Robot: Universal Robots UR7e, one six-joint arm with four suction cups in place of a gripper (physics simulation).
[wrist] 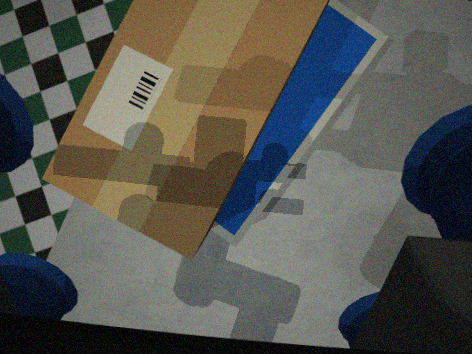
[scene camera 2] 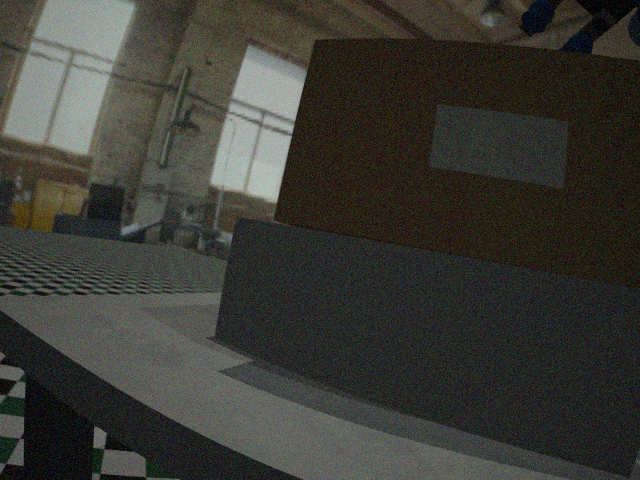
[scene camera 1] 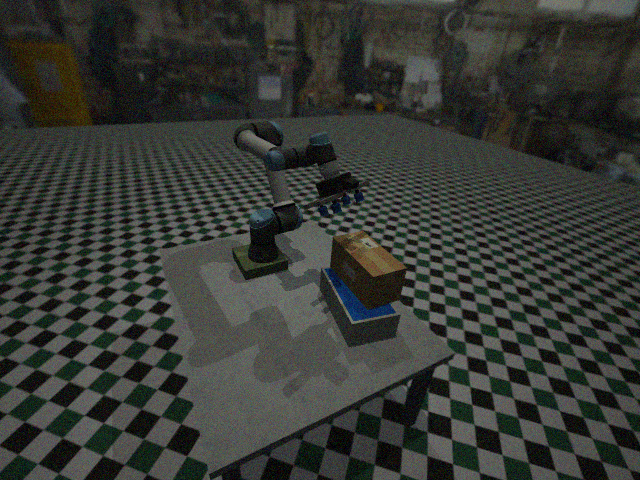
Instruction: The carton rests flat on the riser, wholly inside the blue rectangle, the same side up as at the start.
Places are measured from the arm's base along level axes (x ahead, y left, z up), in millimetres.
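Pixels of known places: hand, tool point: [wrist: 212, 238] [scene camera 2: 582, 10] [scene camera 1: 342, 208]; arm's base, link origin: [scene camera 1: 263, 254].
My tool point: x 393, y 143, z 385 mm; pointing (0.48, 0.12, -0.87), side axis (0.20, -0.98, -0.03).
Note:
Ahead of a thing's pixels: the offset from my tool point to its top centre. Level surfaces: height alone.
The brown carton {dx +104, dy +64, dz -164 mm} [scene camera 1: 368, 268] [scene camera 2: 465, 206] [wrist: 200, 125] sits on the grey riser {dx +126, dy +13, dz -320 mm} [scene camera 1: 374, 330] [scene camera 2: 413, 335], its taped, labelled face up. It looks flat. The blue rectangle {dx +126, dy +13, dz -320 mm} [scene camera 1: 361, 312] [wrist: 300, 95] shows as a strip along the robot-side long edge and at the near end in scene camera 1. The carton sits toward the other long side; in scene camera 2 its bottom edge is at or over the riser's edge, and the blue border there is hidden. My gripper [scene camera 1: 341, 203] [scene camera 2: 573, 25] is open, holding nothing, above and apart from the carton. Its blue cups [wrist: 442, 165] show at the wrist view's sides.
The riser stands on the grey table {dz -441 mm} [scene camera 1: 289, 413] [scene camera 2: 155, 377], near its right edge in scene camera 1. The arm's base stands on a green block [scene camera 1: 263, 268] left of the riser. Arm shadows fall on the table and carton. Checkered floor [scene camera 1: 103, 310] [wrist: 30, 205] surrounds the table.

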